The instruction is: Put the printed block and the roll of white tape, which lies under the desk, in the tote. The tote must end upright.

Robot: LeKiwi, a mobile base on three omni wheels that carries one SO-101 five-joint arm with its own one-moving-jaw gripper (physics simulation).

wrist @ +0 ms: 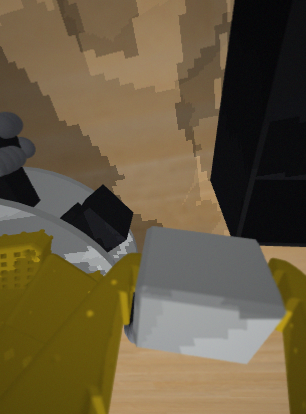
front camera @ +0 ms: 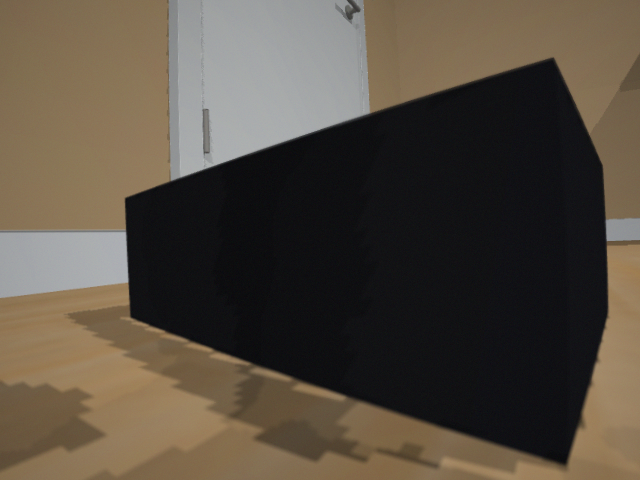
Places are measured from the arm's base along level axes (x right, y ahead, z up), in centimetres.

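Pixels of known places: hand, tool point: (wrist: pixel 141 267); arm's base, link origin: (wrist: pixel 58 267).
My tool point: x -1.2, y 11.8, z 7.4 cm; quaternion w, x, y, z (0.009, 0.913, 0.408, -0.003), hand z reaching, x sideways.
Note:
Ahead of a thing's pixels: the offset from my tool point to its middle. Level surfaces: height alone.
The black tote @(dz -11.3, dx +1.9, dy +18.4 cm) (front camera: pixel 336 258) (wrist: pixel 240 150) stands upright on the floor, close in front in the front camera view, its near wall slanting and its right corner nearest. In the wrist view part of it shows at the upper right, with its open inside. My gripper (wrist: pixel 207 295) is shut on the printed block @(dz +0.0, dx +2.0, dy +0.7 cm) (wrist: pixel 210 280), a light grey block pressed between the two yellow jaws. The block is held above the floor, to the near side of the tote's near corner and outside its walls. The roll of white tape and the desk do not show in either view.
My round grey base (wrist: pixel 65 187) with a black part and a wheel (wrist: pixel 10 150) shows at the left in the wrist view. A white door (front camera: pixel 279 77), tan walls (front camera: pixel 82 113) and a white baseboard (front camera: pixel 56 258) stand behind the tote. Shadows fall on the wooden floor @(dz -16.3 cm) (front camera: pixel 31 335).

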